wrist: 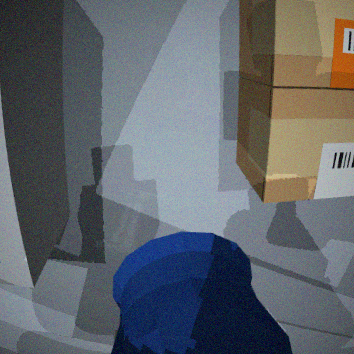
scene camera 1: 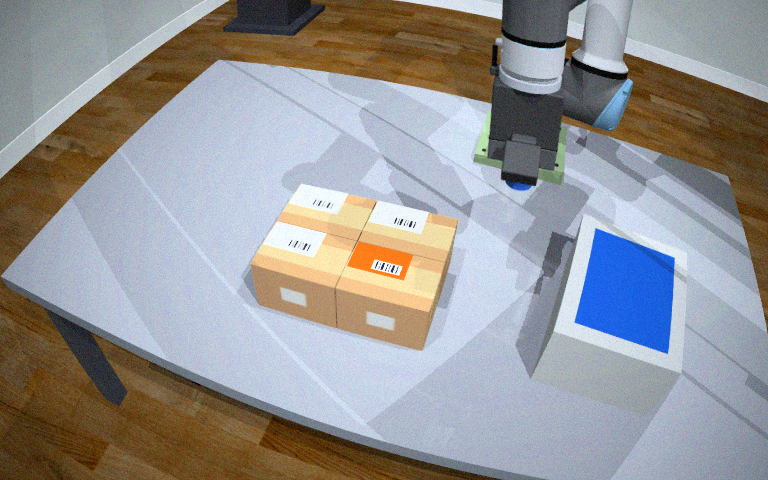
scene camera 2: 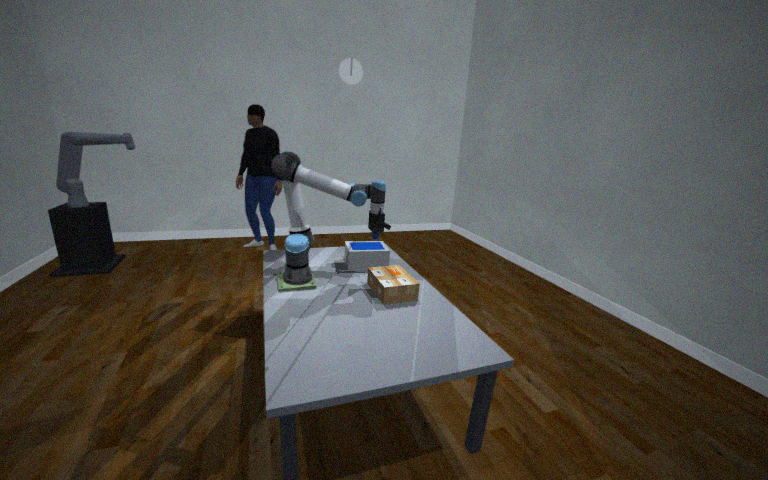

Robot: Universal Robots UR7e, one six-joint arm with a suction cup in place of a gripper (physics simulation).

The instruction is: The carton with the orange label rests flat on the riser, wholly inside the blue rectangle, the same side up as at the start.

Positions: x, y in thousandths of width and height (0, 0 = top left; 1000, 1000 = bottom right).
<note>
The suction cup (wrist: 527, 806) carries nothing. The cup is 28 cm from the middle of a white riser (scene camera 2: 468, 532).
</note>
